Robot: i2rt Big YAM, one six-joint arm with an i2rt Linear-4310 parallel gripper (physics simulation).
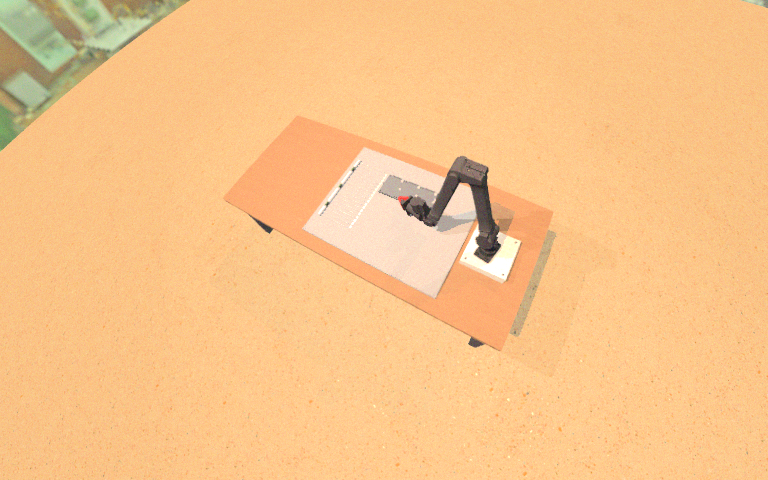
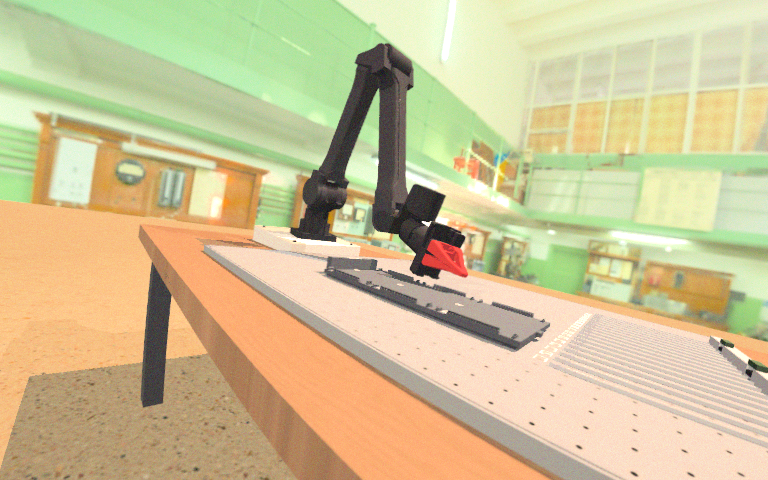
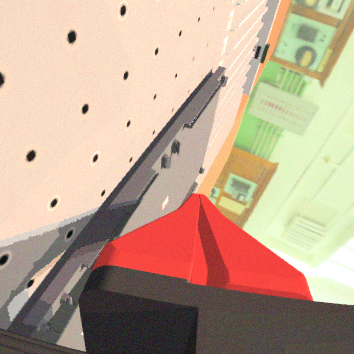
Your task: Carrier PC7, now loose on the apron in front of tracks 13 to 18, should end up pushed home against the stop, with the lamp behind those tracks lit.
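Frame: origin at the arm's base, x ahead, y left, z up, level; centimetres.
Seen in the pictures: gripper, fingertip midpoint: (image 1: 399, 197) (image 2: 464, 275) (image 3: 195, 204); arm's base, origin of the base link: (image 1: 487, 250) (image 2: 312, 237).
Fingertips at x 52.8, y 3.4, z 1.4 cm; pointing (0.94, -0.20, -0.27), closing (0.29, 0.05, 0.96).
Observation:
Offsets run from my fingertips to a thing's top centre. "spot": to the spot under its first point. Level surfaces: height alone.
Carrier PC7 @[dx -0.8, dy -7.3, dz -1.2 cm] (image 1: 411, 189) (image 2: 455, 307) (image 3: 180, 168) is a flat dark grey plate lying on the pale perforated board @[dz -4.2 cm] (image 1: 392, 252) (image 2: 477, 376) (image 3: 70, 105), short of the tracks. My gripper (image 1: 402, 199) (image 2: 462, 272) (image 3: 195, 204) has red fingers that are shut with nothing between them. It hangs a little above the carrier, over its edge on the arm's side, pointing along it toward the tracks. The thin white tracks (image 1: 346, 202) (image 2: 592, 348) (image 3: 242, 53) lie beyond the carrier's far end. A strip with small dark lamps (image 1: 340, 187) (image 3: 262, 53) runs behind them.
The arm stands on a white base plate (image 1: 501, 269) (image 2: 287, 242) at the board's end. The board lies on an orange table @[dz -5.5 cm] (image 1: 287, 162) (image 2: 287, 362). A dotted white line @[spot: dx +12.9, dy +13.7, dz -4.2 cm] (image 1: 365, 206) marks the start of the tracks.

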